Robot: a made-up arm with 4 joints.
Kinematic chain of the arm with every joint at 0, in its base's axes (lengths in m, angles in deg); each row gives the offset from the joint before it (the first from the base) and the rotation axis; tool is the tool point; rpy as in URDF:
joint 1: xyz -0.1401 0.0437 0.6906 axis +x
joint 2: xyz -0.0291 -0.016 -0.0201 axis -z
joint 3: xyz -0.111 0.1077 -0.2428 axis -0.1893 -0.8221 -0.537
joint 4: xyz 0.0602 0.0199 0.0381 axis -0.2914 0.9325 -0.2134
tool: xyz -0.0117 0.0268 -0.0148 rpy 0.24 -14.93 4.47
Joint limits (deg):
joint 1: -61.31..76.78
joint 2: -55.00..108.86
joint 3: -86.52..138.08
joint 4: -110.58..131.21
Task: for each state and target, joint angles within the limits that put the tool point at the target. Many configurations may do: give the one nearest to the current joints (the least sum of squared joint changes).
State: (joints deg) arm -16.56 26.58 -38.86 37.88
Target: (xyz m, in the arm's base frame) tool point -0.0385 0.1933 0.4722
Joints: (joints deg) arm 11.98 71.79 -21.22 43.66
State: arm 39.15 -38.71 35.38 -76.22
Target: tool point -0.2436 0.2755 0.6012
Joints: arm 39.64 -7.49 28.98 -76.13
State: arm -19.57 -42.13 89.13 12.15
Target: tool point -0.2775 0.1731 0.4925
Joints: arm 1.51 0.03 111.54 24.13
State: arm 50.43 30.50 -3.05 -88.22
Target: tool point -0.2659 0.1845 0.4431
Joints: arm 1.26 -13.67 -24.31 -84.49
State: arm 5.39 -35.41 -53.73 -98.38
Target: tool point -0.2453 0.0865 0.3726
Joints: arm -26.44 4.69 -77.79 -94.76
